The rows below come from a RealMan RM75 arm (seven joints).
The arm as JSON. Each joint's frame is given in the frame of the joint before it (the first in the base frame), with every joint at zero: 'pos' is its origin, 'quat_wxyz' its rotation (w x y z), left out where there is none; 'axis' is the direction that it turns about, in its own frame. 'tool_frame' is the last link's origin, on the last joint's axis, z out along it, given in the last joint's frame.
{
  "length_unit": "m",
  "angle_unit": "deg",
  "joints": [
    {
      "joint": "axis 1",
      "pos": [
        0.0,
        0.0,
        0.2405
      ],
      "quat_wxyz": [
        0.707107,
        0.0,
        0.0,
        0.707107
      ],
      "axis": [
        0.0,
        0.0,
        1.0
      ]
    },
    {
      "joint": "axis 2",
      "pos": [
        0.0,
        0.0,
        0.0
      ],
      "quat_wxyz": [
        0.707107,
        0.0,
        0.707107,
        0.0
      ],
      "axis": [
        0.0,
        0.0,
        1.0
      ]
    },
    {
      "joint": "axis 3",
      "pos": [
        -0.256,
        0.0,
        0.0
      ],
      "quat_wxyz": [
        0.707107,
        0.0,
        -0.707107,
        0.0
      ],
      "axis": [
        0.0,
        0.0,
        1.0
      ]
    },
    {
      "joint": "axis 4",
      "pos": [
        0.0,
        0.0,
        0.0
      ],
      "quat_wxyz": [
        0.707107,
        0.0,
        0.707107,
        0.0
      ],
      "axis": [
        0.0,
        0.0,
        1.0
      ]
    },
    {
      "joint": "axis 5",
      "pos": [
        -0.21,
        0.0,
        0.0
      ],
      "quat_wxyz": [
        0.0,
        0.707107,
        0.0,
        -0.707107
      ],
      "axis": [
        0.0,
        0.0,
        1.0
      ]
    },
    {
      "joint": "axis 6",
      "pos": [
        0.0,
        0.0,
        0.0
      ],
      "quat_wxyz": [
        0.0,
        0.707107,
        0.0,
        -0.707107
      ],
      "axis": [
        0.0,
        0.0,
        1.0
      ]
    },
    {
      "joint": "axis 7",
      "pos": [
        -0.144,
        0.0,
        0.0
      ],
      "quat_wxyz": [
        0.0,
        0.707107,
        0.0,
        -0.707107
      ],
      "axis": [
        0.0,
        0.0,
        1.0
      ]
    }
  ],
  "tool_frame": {
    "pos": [
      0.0,
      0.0,
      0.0
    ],
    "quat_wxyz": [
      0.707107,
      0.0,
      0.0,
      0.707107
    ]
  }
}
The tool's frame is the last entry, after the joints.
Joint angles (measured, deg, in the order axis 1, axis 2, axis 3, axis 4, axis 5, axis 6, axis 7), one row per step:
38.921, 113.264, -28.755, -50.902, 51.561, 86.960, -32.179
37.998, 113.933, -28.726, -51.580, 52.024, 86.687, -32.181
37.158, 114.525, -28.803, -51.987, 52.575, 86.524, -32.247
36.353, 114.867, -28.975, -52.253, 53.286, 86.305, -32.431
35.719, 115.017, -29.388, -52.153, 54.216, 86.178, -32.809
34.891, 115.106, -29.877, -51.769, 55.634, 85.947, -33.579
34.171, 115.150, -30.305, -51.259, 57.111, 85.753, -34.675
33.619, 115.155, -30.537, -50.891, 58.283, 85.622, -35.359
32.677, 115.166, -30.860, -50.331, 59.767, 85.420, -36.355
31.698, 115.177, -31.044, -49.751, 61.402, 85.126, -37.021
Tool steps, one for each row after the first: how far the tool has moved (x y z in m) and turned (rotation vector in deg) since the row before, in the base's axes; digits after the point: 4 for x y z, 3 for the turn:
0.0033, -0.0035, -0.0019, 0.517, 0.455, -0.561
0.0028, -0.0035, -0.0025, 0.261, 0.558, -0.431
0.0028, -0.0029, -0.0011, 0.395, 0.436, -0.287
0.0016, -0.0022, -0.0015, 0.144, 0.465, 0.095
0.0025, -0.0027, -0.0016, 0.334, 0.689, 0.245
0.0020, -0.0024, -0.0015, 0.409, 0.635, 0.544
0.0016, -0.0018, -0.0005, 0.410, 0.621, 0.264
0.0038, -0.0034, -0.0010, 0.520, 0.740, 0.122
0.0041, -0.0034, -0.0004, 0.725, 1.088, -0.268

